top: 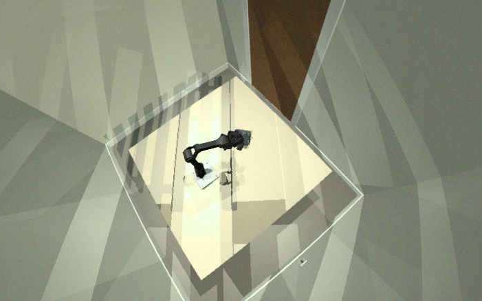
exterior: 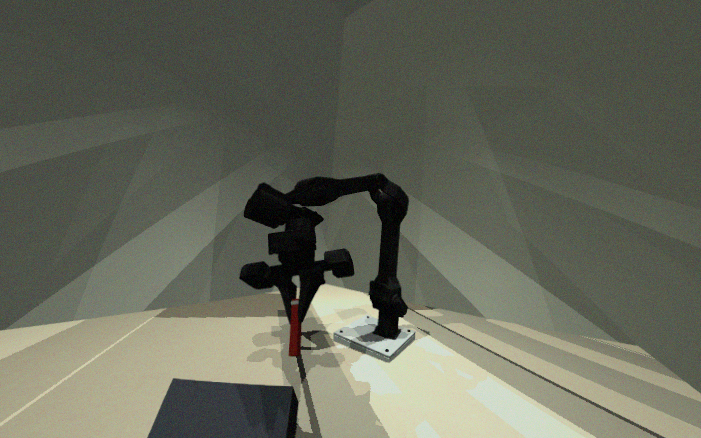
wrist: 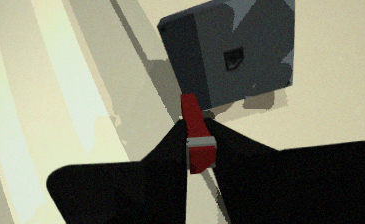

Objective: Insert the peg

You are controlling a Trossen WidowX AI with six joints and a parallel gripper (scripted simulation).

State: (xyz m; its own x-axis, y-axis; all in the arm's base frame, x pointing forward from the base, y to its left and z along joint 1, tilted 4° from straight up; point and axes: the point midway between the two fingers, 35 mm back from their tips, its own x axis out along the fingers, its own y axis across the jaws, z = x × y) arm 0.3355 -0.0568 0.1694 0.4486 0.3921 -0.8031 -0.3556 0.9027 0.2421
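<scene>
Now: the panel 90 mm below my gripper tip and 90 mm ahead of it. Also, from my gripper tip: red peg: 10 mm behind, 10 mm above.
</scene>
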